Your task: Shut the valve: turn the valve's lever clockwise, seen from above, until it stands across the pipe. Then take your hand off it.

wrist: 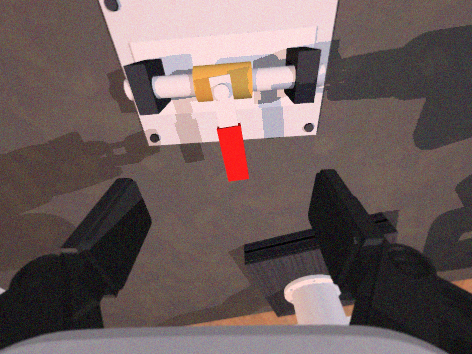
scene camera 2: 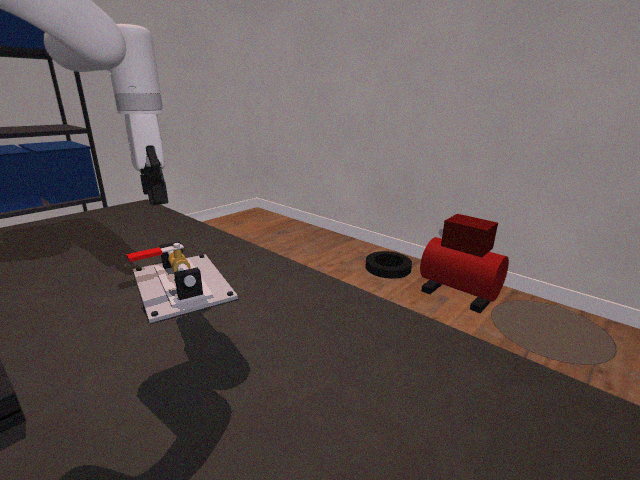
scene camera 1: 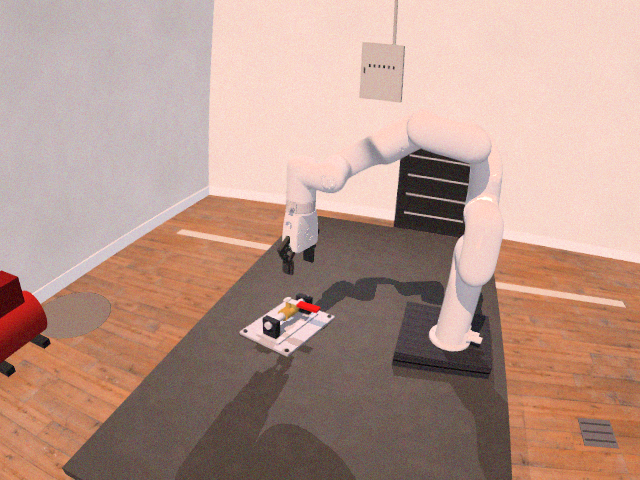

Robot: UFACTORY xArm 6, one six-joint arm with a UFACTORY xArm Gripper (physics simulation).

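The valve's lever, with a red handle, stands roughly at a right angle across the white pipe, pointing toward the arm's base. The yellow valve body sits on the pipe between two black supports on a white plate. My gripper is wide open and empty. It hangs above the plate, apart from the lever. In the wrist view the handle's end shows ahead of the gap between the fingertips.
The arm's dark base block stands on the same dark table. A red compressor and a black tyre are on the floor beyond the table's edge. A shelf rack with blue bins stands behind.
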